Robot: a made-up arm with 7 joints. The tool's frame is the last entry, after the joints. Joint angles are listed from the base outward.
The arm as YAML. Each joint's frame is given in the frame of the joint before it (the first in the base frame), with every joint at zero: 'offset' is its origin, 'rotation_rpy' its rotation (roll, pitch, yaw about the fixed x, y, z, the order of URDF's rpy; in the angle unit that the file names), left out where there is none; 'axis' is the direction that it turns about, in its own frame. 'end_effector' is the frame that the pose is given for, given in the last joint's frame.
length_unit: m
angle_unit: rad
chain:
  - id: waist
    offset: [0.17, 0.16, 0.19]
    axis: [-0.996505, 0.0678, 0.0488]
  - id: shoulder
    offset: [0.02, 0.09, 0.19]
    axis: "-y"
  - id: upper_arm
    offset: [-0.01, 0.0, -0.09]
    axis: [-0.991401, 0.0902, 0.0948]
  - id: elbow
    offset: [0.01, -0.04, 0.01]
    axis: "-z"
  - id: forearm
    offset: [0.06, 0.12, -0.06]
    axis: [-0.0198, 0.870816, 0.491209]
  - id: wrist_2
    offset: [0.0, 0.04, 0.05]
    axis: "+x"
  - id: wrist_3
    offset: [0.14, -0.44, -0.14]
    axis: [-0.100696, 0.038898, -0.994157]
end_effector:
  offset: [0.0, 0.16, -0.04]
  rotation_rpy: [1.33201, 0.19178, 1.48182]
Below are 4 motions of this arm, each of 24 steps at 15 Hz.
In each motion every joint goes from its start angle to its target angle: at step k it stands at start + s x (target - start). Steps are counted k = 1, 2, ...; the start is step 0. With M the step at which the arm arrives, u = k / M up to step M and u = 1 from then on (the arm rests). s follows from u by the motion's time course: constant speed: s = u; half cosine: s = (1 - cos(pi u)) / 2; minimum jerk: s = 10 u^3 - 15 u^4 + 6 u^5.
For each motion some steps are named. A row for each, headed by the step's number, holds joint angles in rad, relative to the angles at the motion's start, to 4 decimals.
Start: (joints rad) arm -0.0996 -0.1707 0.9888 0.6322 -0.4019 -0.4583 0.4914
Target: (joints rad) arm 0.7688 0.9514 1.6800 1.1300 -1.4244 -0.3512 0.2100
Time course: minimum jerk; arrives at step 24
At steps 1, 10, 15, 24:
1: 0.0006 0.0008 0.0005 0.0003 -0.0007 0.0001 -0.0002
10: 0.3010 0.3889 0.2396 0.1725 -0.3544 0.0371 -0.0975
15: 0.6294 0.8133 0.5010 0.3608 -0.7411 0.0776 -0.2040
24: 0.8684 1.1221 0.6912 0.4978 -1.0225 0.1071 -0.2814

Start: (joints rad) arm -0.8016 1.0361 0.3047 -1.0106 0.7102 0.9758 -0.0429
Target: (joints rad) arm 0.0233 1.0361 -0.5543 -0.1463 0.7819 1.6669 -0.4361
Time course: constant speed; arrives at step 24
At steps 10, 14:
10: 0.3437 0.0000 -0.3579 0.3601 0.0299 0.2880 -0.1638
14: 0.4812 0.0000 -0.5011 0.5042 0.0418 0.4031 -0.2294

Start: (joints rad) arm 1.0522 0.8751 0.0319 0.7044 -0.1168 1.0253 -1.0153
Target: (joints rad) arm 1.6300 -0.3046 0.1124 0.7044 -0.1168 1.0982 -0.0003
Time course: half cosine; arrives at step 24
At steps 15, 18, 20, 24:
15: 0.3995 -0.8156 0.0557 0.0000 0.0000 0.0504 0.7017
18: 0.4932 -1.0069 0.0687 0.0000 0.0000 0.0622 0.8664
20: 0.5391 -1.1007 0.0751 0.0000 0.0000 0.0680 0.9470
24: 0.5778 -1.1797 0.0805 0.0000 0.0000 0.0729 1.0150

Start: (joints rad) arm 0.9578 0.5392 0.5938 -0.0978 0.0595 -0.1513 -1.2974
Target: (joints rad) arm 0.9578 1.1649 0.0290 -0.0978 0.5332 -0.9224 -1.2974
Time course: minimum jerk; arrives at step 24
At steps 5, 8, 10, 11, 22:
5: 0.0000 0.0404 -0.0364 0.0000 0.0306 -0.0498 0.0000
8: 0.0000 0.1313 -0.1185 0.0000 0.0994 -0.1618 0.0000
10: 0.0000 0.2169 -0.1958 0.0000 0.1642 -0.2673 0.0000
11: 0.0000 0.2642 -0.2385 0.0000 0.2000 -0.3256 0.0000
22: 0.0000 0.6225 -0.5619 0.0000 0.4713 -0.7672 0.0000

